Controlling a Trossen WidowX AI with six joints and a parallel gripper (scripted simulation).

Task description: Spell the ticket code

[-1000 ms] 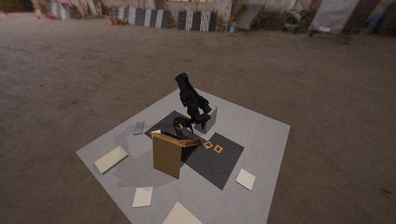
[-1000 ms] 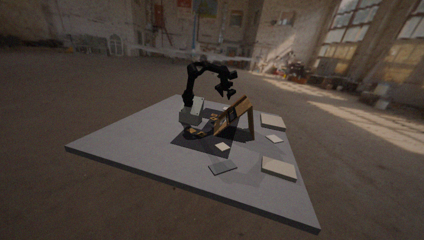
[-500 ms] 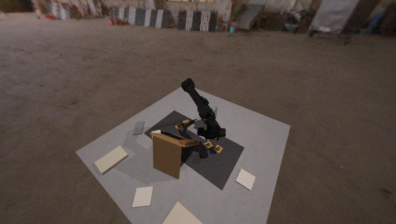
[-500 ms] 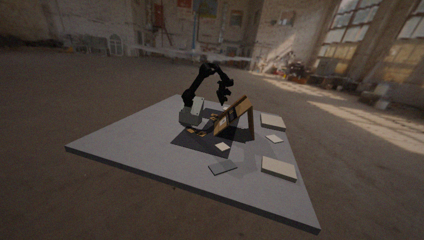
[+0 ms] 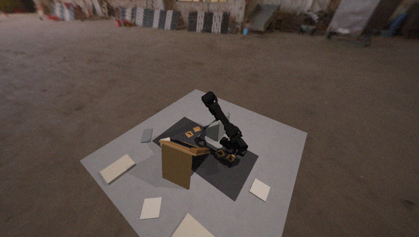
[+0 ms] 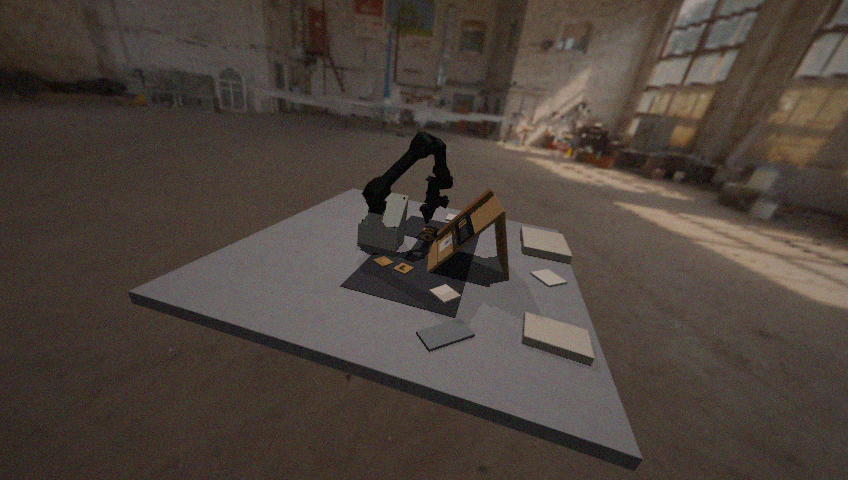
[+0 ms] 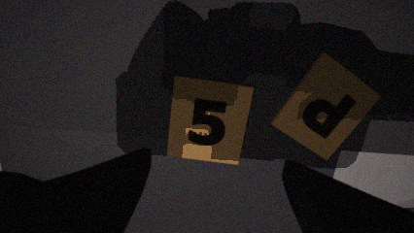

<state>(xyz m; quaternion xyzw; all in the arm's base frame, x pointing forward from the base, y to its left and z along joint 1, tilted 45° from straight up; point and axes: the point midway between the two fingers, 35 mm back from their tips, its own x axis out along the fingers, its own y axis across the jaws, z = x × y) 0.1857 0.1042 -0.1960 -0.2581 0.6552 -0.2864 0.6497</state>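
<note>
My gripper tip is 50 mm above the letter tile and 10 mm short of it. The rest, counted from my gripper tip: small white card 500 mm to the right, 180 mm ahead, 50 mm below; white ticket 260 mm to the right, 130 mm ahead, 30 mm above; dark mat 220 mm to the right, 50 mm below, 20 mm ahead.
</note>
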